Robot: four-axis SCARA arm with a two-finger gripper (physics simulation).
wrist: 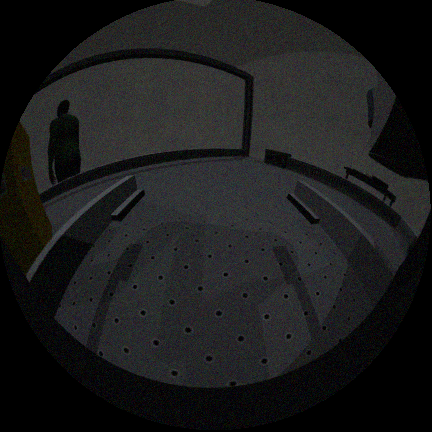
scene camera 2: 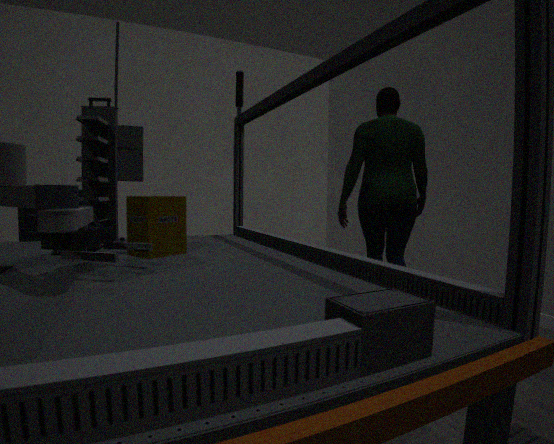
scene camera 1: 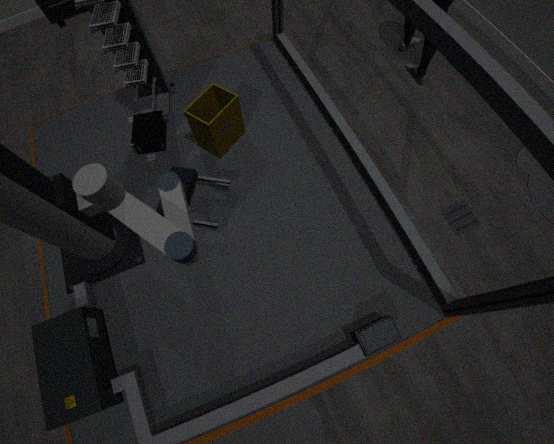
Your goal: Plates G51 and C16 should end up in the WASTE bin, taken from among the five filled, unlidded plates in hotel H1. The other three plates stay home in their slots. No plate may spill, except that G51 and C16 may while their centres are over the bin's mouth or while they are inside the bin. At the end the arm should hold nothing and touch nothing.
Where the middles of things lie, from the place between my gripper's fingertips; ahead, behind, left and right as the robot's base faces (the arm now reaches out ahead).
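The dark column (scene camera 2: 102, 210) is 11 cm behind my hand, 70 cm to the left of it and 22 cm above it. As for the grey cabinet (scene camera 1: 67, 358), my gripper is now 60 cm past it and 32 cm to the left of it.
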